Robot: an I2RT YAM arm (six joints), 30 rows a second.
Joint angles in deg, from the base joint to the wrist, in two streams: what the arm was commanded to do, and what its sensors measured. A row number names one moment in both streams.
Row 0, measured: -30.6 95.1 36.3 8.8 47.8 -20.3
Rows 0 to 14, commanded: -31.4 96.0 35.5 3.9 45.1 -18.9; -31.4 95.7 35.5 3.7 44.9 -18.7; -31.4 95.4 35.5 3.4 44.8 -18.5; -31.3 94.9 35.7 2.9 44.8 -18.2; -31.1 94.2 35.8 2.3 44.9 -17.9; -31.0 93.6 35.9 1.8 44.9 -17.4; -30.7 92.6 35.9 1.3 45.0 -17.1; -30.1 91.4 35.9 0.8 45.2 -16.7; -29.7 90.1 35.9 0.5 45.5 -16.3; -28.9 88.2 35.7 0.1 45.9 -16.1; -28.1 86.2 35.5 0.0 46.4 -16.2; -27.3 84.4 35.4 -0.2 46.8 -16.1; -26.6 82.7 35.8 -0.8 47.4 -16.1; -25.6 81.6 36.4 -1.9 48.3 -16.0; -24.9 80.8 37.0 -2.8 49.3 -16.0
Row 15, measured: -26.7 83.1 35.8 0.6 47.1 -17.4
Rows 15 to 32, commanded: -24.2 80.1 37.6 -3.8 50.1 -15.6; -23.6 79.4 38.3 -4.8 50.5 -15.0; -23.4 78.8 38.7 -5.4 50.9 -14.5; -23.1 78.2 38.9 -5.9 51.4 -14.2; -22.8 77.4 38.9 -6.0 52.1 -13.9; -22.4 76.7 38.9 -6.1 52.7 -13.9; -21.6 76.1 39.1 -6.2 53.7 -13.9; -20.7 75.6 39.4 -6.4 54.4 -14.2; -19.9 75.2 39.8 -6.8 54.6 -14.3; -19.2 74.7 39.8 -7.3 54.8 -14.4; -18.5 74.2 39.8 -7.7 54.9 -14.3; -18.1 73.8 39.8 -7.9 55.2 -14.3; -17.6 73.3 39.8 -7.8 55.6 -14.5; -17.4 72.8 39.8 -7.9 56.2 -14.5; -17.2 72.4 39.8 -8.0 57.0 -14.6; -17.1 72.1 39.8 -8.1 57.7 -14.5; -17.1 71.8 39.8 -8.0 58.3 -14.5; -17.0 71.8 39.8 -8.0 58.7 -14.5
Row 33, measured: -17.4 72.6 38.6 -6.6 55.7 -15.6
